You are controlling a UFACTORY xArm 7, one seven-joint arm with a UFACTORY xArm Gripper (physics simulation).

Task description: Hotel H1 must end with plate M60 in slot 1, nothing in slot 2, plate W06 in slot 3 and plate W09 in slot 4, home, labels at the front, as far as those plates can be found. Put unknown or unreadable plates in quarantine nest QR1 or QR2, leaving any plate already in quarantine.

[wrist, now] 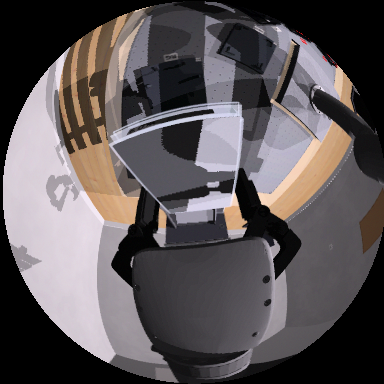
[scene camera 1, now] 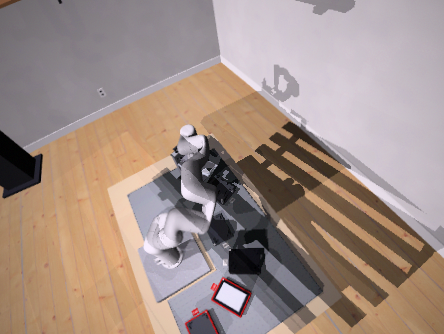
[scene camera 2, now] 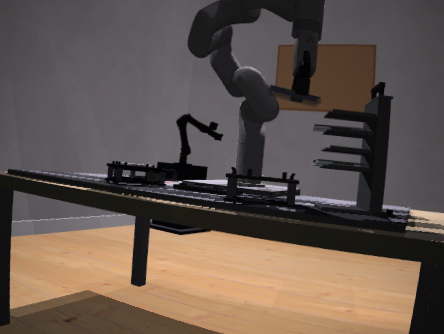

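Where they show: gripper, fingertip midpoint: [wrist: 192, 184] [scene camera 2: 298, 98]; arm's base at its link origin: [wrist: 318, 98] [scene camera 1: 171, 257] [scene camera 2: 247, 185].
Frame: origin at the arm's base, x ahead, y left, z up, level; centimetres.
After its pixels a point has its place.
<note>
My gripper [scene camera 2: 301, 92] {x 36.3, y 32.1, z 23.7 cm} [wrist: 192, 184] {x 36.3, y 32.1, z 23.7 cm} is shut on plate W09 [scene camera 2: 312, 99] {x 38.7, y 36.6, z 23.0 cm} [wrist: 150, 160] {x 40.5, y 28.8, z 25.2 cm}, a clear, flat plate whose front label strip is in shadow and unreadable in the wrist view. It hangs high over the table, left of hotel H1 [scene camera 2: 378, 155] {x 35.8, y 52.5, z 11.3 cm} and higher than its top shelf in scene camera 2. The hotel is a dark column with four shelves. A light plate edge [scene camera 2: 320, 128] {x 35.8, y 38.0, z 16.6 cm} shows at the second shelf from the top, another plate edge [scene camera 2: 322, 162] {x 38.7, y 40.3, z 8.6 cm} at the lowest. Their labels are unreadable. One red-rimmed nest [scene camera 1: 216, 301] {x 14.4, y -31.2, z 2.0 cm} holds a white surface; another red-rimmed nest [scene camera 1: 212, 317] {x 9.3, y -36.5, z -2.0 cm} looks dark inside.
A raised dark stand [scene camera 2: 262, 178] {x 46.3, y 29.3, z 3.7 cm} [wrist: 170, 82] {x 42.5, y 24.6, z 4.0 cm} is below the held plate. A black box [scene camera 1: 246, 260] {x 36.5, y -20.2, z 3.0 cm} is beside the red-rimmed nests. A low dark nest [scene camera 2: 135, 166] {x 40.4, y -15.4, z 3.0 cm} and a small black jointed arm [scene camera 2: 184, 136] are further left. The robot's base column [scene camera 2: 250, 155] {x 4.4, y 2.5, z 10.3 cm} rises behind the stand.
</note>
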